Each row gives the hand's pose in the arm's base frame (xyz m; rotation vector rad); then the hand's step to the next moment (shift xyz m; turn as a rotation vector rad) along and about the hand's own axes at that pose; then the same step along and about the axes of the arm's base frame.
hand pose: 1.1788 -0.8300 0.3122 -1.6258 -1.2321 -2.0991
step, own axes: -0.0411 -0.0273 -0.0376 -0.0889 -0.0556 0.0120
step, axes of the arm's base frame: -0.0279 -0.0225 -0.0506 0.0068 0.0159 -0.1041
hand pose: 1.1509 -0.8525 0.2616 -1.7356 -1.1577 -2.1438
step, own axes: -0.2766 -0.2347 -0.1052 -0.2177 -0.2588 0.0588
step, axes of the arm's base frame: -0.1226 0.0011 -0.3573 -0.0286 0.1425 -0.3110
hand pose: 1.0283 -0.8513 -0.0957 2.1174 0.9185 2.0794
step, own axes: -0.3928 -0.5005 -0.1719 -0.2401 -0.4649 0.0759
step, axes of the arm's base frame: -0.3208 0.1813 -0.5464 -0.0895 0.3092 -0.4194
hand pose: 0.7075 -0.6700 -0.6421 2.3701 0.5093 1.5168
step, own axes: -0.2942 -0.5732 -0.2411 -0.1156 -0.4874 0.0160
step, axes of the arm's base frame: -0.4147 0.3973 -0.3787 -0.0992 0.3866 -0.3031
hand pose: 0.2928 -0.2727 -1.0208 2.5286 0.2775 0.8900
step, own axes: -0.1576 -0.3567 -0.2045 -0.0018 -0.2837 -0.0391
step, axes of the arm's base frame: -0.2660 0.3327 -0.1115 -0.0378 0.2629 -0.1071
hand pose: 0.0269 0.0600 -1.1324 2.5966 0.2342 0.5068
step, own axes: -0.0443 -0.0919 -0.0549 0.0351 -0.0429 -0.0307
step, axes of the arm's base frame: -0.0689 0.0921 -0.0138 0.0170 0.0592 0.0150
